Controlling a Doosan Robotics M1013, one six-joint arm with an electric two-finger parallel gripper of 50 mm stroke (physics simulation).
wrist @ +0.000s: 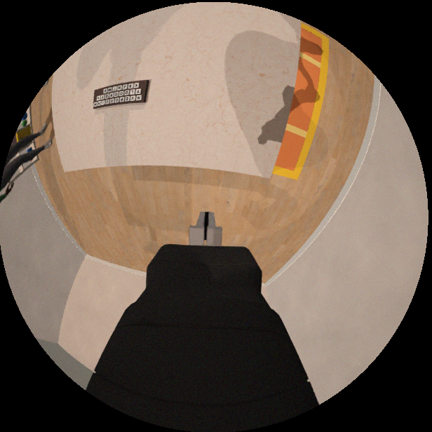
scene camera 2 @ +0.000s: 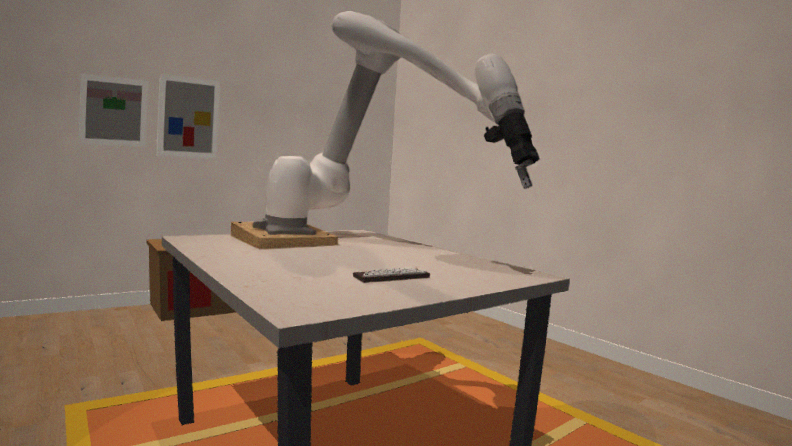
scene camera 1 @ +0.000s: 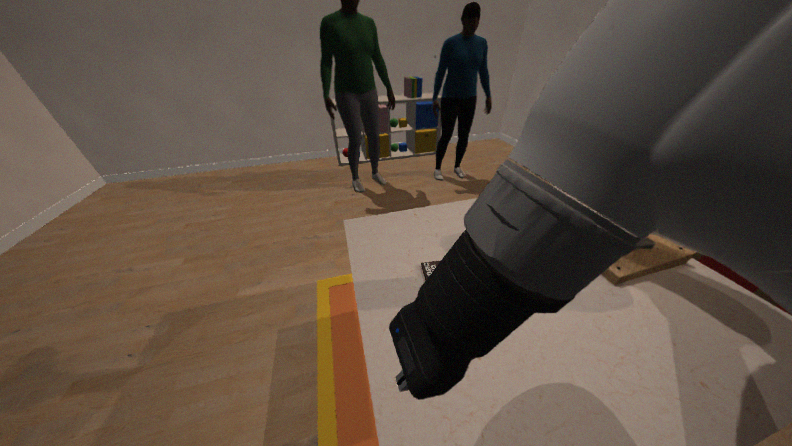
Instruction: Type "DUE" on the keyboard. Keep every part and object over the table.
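Where they show: gripper, fingertip midpoint: (scene camera 2: 528, 187) (scene camera 1: 404, 383); arm's base, link origin: (scene camera 2: 285, 229).
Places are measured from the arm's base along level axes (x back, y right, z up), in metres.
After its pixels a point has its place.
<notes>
The keyboard (scene camera 2: 391, 274) {z -0.029, x -0.657, y -0.056 m} (wrist: 121, 94), a dark slab with rows of white lettered keys, lies flat on the pale table (scene camera 2: 310, 318) {z -0.043, x -0.876, y 0.262 m} (wrist: 180, 115). In scene camera 1 a corner of the keyboard (scene camera 1: 429, 269) {z -0.026, x -0.645, y -0.010 m} shows behind the arm; the rest is hidden. My gripper (scene camera 1: 401, 380) {z 0.219, x -0.805, y -0.384 m} (scene camera 2: 527, 187) {z 0.219, x -0.805, y -0.384 m} (wrist: 206, 220) is shut and empty, with its two grey fingertips together. It is tilted and hangs high above the table's level, well away from the keyboard. In the wrist view the fingertips stand against the wooden floor beyond the table edge.
The arm's base stands on a wooden block (scene camera 2: 252, 238) {z -0.016, x -0.079, y 0.148 m} at the far end of the table. An orange mat with a yellow border (scene camera 1: 326, 354) (scene camera 2: 210, 383) (wrist: 300, 172) lies on the floor beneath the table. Two people (scene camera 1: 354, 60) (scene camera 1: 462, 72) stand before a shelf unit (scene camera 1: 336, 145) beyond the table.
</notes>
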